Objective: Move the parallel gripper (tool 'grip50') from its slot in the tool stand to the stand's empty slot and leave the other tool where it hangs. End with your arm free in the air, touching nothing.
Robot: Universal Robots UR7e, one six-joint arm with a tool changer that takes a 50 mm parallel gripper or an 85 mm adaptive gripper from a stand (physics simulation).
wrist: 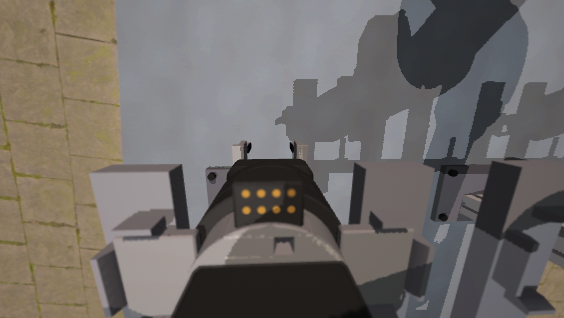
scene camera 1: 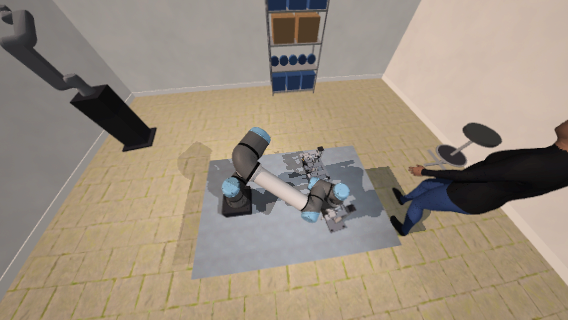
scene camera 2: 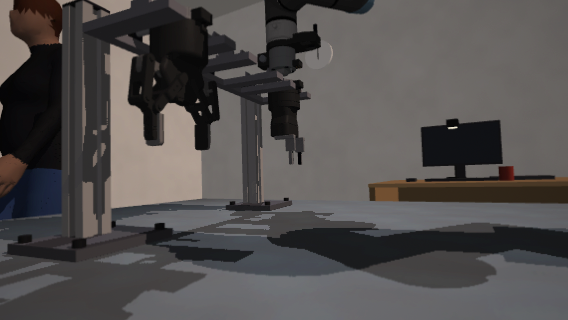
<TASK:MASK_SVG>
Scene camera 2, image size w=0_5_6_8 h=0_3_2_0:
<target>black adaptive gripper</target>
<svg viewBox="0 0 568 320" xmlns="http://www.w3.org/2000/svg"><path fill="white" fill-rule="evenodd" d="M184 6L187 8L187 19L150 28L150 53L132 58L128 103L132 106L135 105L143 113L144 138L148 146L163 145L164 114L160 112L167 103L175 103L178 106L184 106L197 124L195 125L195 149L209 150L211 143L210 125L212 122L220 119L216 81L206 82L202 77L202 71L208 64L208 38L212 38L208 34L207 26L213 25L212 14L203 7L192 9Z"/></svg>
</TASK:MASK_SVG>
